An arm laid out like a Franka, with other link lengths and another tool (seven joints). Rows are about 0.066 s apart.
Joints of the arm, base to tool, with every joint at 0 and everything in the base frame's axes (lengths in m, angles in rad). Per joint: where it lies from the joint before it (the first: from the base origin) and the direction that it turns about. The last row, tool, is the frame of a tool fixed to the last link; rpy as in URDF.
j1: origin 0.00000 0.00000 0.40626 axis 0 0 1
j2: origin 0.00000 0.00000 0.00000 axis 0 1 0
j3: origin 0.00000 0.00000 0.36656 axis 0 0 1
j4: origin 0.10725 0.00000 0.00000 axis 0 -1 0
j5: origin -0.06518 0.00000 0.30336 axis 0 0 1
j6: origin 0.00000 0.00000 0.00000 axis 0 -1 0
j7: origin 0.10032 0.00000 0.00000 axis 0 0 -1
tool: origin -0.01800 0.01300 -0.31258 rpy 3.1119 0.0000 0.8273
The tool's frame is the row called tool.
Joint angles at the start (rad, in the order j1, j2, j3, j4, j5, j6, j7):
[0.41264 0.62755 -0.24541 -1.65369 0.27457 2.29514 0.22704]
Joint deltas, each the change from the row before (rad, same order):
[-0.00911 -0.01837 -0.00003 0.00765 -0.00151 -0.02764 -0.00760]
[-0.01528 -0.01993 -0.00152 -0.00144 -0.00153 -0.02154 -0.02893]
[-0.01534 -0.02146 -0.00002 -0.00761 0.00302 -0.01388 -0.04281]
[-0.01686 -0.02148 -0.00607 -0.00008 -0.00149 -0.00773 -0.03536]
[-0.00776 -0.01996 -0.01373 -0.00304 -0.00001 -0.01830 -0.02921]
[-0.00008 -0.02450 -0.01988 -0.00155 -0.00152 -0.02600 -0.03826]
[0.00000 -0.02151 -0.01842 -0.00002 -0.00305 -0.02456 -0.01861]
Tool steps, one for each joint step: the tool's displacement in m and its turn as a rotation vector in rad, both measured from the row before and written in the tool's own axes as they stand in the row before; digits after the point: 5 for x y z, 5 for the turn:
[-0.00172 0.00279 -0.01260 0.00690 0.00172 -0.00201]
[-0.00645 0.00738 -0.01126 0.00533 0.00079 -0.01438]
[-0.00660 0.00611 -0.01066 0.00671 0.00598 -0.02535]
[-0.00484 0.01326 -0.01434 -0.00752 0.01410 -0.01570]
[-0.00841 0.00912 -0.01180 -0.00133 0.00134 -0.01100]
[-0.00884 0.00684 -0.01480 -0.00152 -0.00021 -0.02395]
[-0.00830 0.00606 -0.01332 -0.00179 -0.00164 -0.00630]

